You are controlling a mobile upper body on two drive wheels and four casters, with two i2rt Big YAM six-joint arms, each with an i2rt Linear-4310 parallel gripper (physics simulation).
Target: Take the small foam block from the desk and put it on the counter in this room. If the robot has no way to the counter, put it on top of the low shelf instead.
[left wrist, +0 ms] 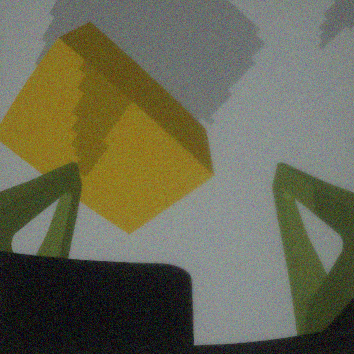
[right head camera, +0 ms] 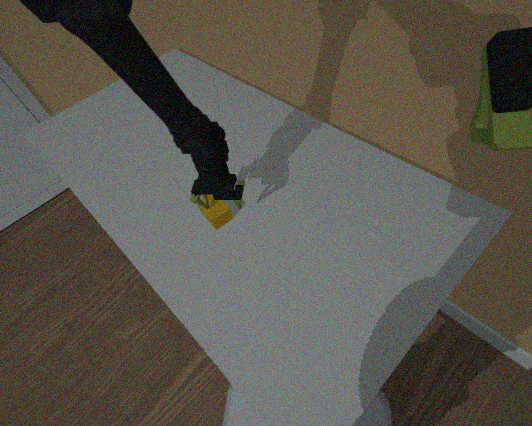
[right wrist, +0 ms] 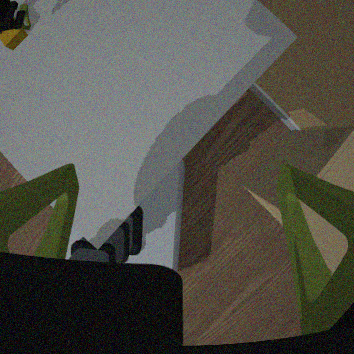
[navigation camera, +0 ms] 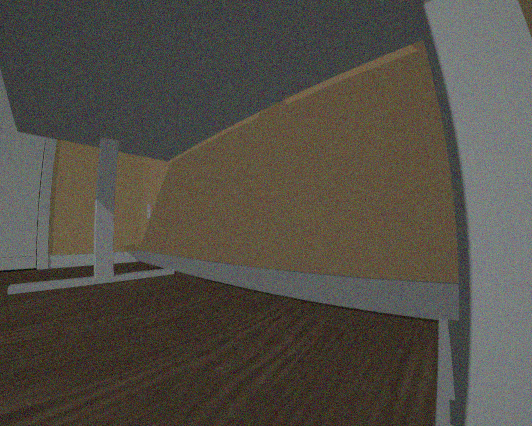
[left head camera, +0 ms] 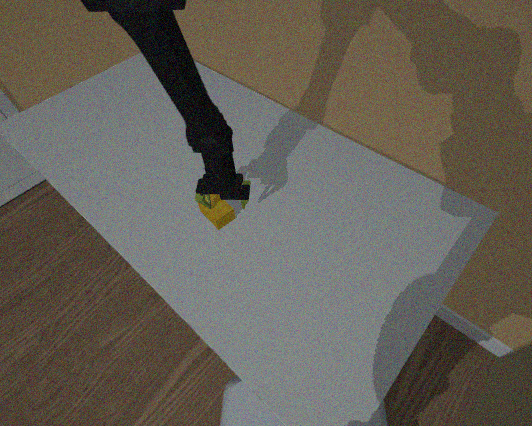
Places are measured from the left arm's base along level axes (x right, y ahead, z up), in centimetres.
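Where they show: left gripper, fingertip midpoint: (left wrist: 176,173) (right head camera: 224,207) (right wrist: 14,29) (left head camera: 227,207); right gripper, fingertip midpoint: (right wrist: 177,174).
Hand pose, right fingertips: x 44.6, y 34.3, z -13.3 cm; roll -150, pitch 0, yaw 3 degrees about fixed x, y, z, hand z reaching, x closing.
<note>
Each offset is from my right fingertips to the top centre of the thing. "spot": to the spot under its first point. Level surfaces: height alone.
The yellow foam block @[dy +31.0, dx -47.4, dz -51.2 cm] (left head camera: 218,216) (right head camera: 216,215) (left wrist: 150,170) (right wrist: 12,39) lies on the pale desk @[dz -55.7 cm] (left head camera: 325,250) (right head camera: 300,250) (left wrist: 240,240) (right wrist: 125,75). My left gripper (left head camera: 225,204) (right head camera: 221,206) (left wrist: 176,173) is open above the desk, close to the block, with nothing held. In the left wrist view the block is off towards the left finger, which covers a small part of it. My right gripper (right wrist: 177,174) is open and empty, away from the block; part of it shows at the right edge of the right head view. I cannot make out the counter or the low shelf.
A tan wall (left head camera: 390,125) (navigation camera: 325,200) runs along the desk's far side. Wooden floor @[dz -127.7 cm] (left head camera: 75,280) (navigation camera: 225,350) lies on the near side. The navigation view shows the desk's dark underside (navigation camera: 200,75), a far leg @[spot: dy +89.3, dx -99.3, dz -96.3 cm] (navigation camera: 105,215), a near leg @[spot: dy +9.3, dx -8.1, dz -104.0 cm] (navigation camera: 500,200) and a white door (navigation camera: 20,200).
</note>
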